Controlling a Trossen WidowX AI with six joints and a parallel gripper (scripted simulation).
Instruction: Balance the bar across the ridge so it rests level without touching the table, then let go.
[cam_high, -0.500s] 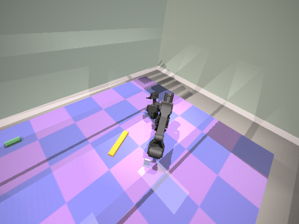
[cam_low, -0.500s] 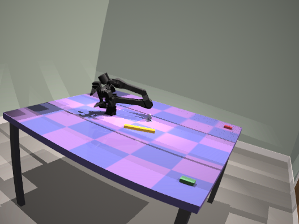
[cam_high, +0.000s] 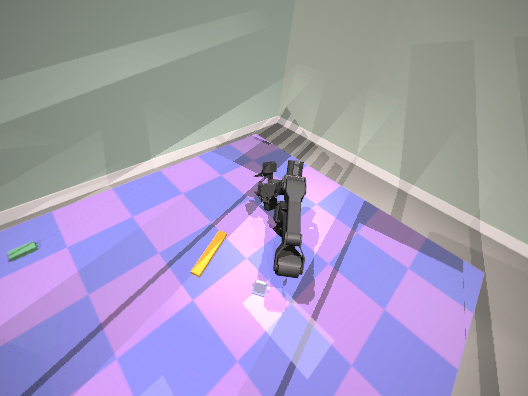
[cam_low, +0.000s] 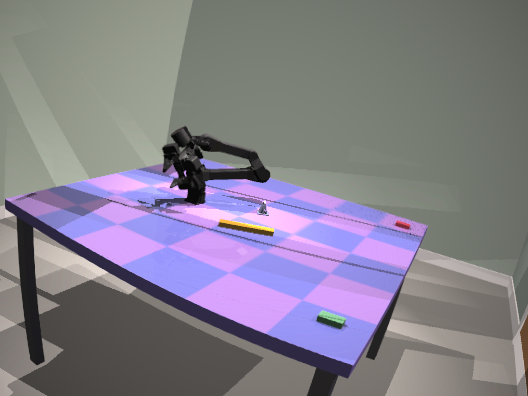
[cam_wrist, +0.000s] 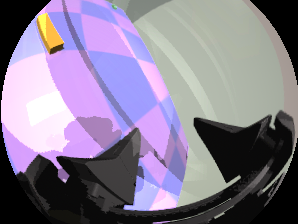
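Now: the orange bar 29 cm ahead of my gripper tip, 10 cm below it and 9 cm to the left of it. Also, from my gripper tip: red block (75 cm ahead, 69 cm to the left, 10 cm below); then green block (75 cm ahead, 31 cm to the right, 10 cm below).
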